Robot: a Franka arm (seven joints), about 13 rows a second.
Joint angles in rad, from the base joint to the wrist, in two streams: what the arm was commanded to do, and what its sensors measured. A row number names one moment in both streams.
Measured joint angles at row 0: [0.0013, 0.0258, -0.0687, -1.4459, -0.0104, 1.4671, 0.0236]
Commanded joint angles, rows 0 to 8: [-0.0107, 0.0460, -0.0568, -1.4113, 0.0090, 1.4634, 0.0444]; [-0.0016, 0.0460, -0.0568, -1.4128, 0.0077, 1.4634, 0.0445]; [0.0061, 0.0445, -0.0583, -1.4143, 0.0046, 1.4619, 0.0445]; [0.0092, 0.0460, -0.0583, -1.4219, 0.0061, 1.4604, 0.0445]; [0.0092, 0.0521, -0.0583, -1.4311, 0.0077, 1.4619, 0.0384]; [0.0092, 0.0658, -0.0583, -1.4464, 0.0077, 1.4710, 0.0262]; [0.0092, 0.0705, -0.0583, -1.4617, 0.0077, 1.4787, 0.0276]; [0.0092, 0.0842, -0.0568, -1.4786, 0.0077, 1.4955, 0.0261]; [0.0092, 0.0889, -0.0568, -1.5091, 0.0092, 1.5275, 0.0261]
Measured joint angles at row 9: [0.0083, 0.0743, -0.0563, -1.4723, -0.0025, 1.4843, 0.0273]
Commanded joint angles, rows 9 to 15: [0.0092, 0.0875, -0.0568, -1.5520, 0.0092, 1.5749, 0.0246]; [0.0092, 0.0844, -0.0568, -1.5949, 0.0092, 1.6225, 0.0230]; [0.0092, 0.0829, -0.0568, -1.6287, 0.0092, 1.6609, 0.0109]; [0.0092, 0.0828, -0.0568, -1.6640, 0.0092, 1.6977, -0.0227]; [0.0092, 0.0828, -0.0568, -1.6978, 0.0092, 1.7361, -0.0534]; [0.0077, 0.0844, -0.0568, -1.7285, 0.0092, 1.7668, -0.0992]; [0.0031, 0.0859, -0.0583, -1.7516, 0.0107, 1.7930, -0.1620]
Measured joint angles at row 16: [0.0080, 0.1092, -0.0554, -1.6866, -0.0020, 1.7387, -0.0693]
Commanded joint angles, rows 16 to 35: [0.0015, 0.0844, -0.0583, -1.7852, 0.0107, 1.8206, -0.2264]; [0.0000, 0.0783, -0.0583, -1.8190, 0.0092, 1.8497, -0.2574]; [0.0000, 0.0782, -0.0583, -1.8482, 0.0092, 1.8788, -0.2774]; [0.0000, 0.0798, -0.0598, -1.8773, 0.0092, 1.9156, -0.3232]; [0.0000, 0.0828, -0.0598, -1.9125, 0.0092, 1.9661, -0.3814]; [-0.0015, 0.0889, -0.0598, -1.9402, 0.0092, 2.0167, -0.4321]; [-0.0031, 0.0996, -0.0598, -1.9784, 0.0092, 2.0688, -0.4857]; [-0.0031, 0.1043, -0.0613, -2.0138, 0.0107, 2.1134, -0.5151]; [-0.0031, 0.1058, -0.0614, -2.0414, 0.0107, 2.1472, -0.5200]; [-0.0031, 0.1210, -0.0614, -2.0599, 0.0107, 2.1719, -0.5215]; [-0.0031, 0.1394, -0.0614, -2.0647, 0.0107, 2.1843, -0.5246]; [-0.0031, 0.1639, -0.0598, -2.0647, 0.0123, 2.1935, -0.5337]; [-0.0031, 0.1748, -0.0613, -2.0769, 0.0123, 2.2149, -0.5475]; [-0.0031, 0.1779, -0.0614, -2.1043, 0.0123, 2.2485, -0.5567]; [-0.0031, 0.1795, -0.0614, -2.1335, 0.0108, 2.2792, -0.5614]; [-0.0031, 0.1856, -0.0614, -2.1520, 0.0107, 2.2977, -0.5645]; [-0.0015, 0.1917, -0.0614, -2.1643, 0.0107, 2.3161, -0.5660]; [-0.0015, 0.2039, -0.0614, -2.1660, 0.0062, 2.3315, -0.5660]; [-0.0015, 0.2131, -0.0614, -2.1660, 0.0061, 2.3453, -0.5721]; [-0.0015, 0.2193, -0.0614, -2.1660, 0.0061, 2.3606, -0.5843]
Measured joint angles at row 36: [0.0032, 0.2143, -0.0612, -2.1588, -0.0021, 2.3257, -0.5469]
